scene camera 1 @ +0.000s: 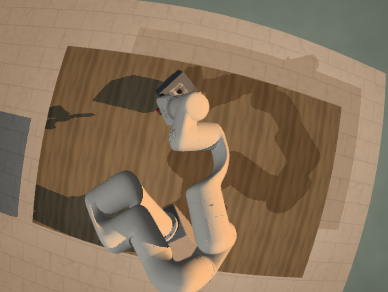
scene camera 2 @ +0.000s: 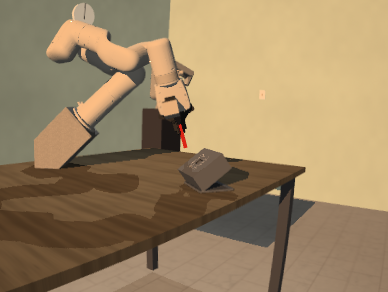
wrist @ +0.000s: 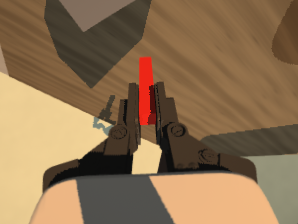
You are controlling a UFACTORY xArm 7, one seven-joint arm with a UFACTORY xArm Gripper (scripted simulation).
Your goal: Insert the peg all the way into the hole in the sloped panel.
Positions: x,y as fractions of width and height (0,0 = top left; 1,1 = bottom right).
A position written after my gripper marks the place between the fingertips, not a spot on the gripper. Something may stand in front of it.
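Observation:
From scene camera 2 I can see my gripper (scene camera 2: 0.47,0.45). The wrist view gives me a red peg (wrist: 0.49,0.50), and in that same view there is my gripper (wrist: 0.49,0.43) as well.

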